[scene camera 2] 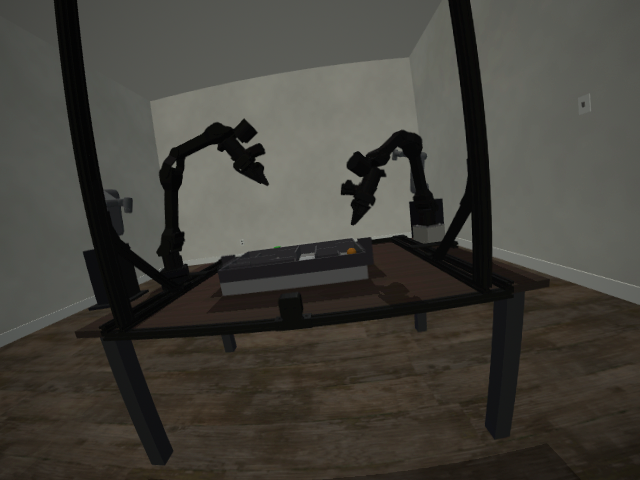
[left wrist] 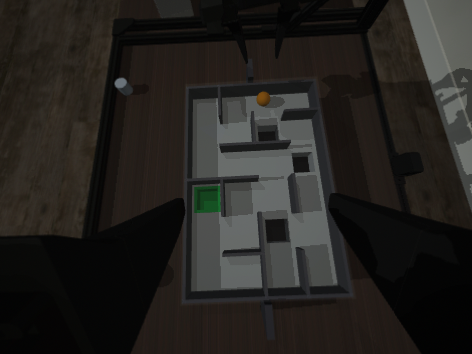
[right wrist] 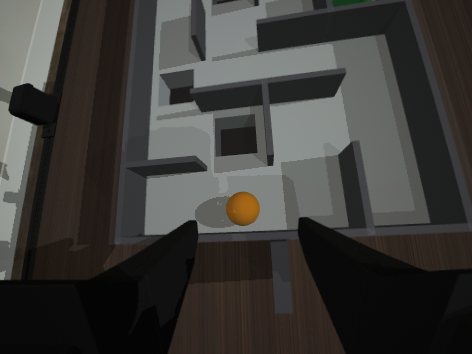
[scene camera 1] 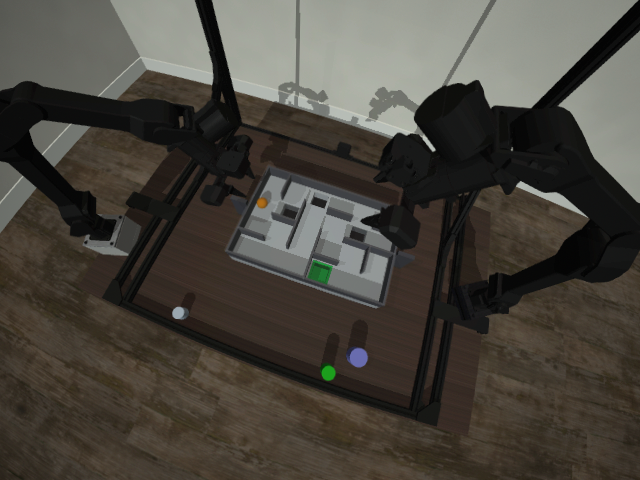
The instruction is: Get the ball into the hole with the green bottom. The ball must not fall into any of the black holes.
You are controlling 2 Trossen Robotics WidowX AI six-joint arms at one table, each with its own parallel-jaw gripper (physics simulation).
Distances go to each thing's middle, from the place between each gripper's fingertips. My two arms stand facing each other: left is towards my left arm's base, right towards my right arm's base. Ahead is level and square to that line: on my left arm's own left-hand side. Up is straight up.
The grey maze box [scene camera 1: 306, 230] is 50 mm ahead of my right hand, 210 mm to the left of it and 100 mm below it.
My left hand is 29 cm above the grey maze box, 7 cm to the left of it and 4 cm past it.
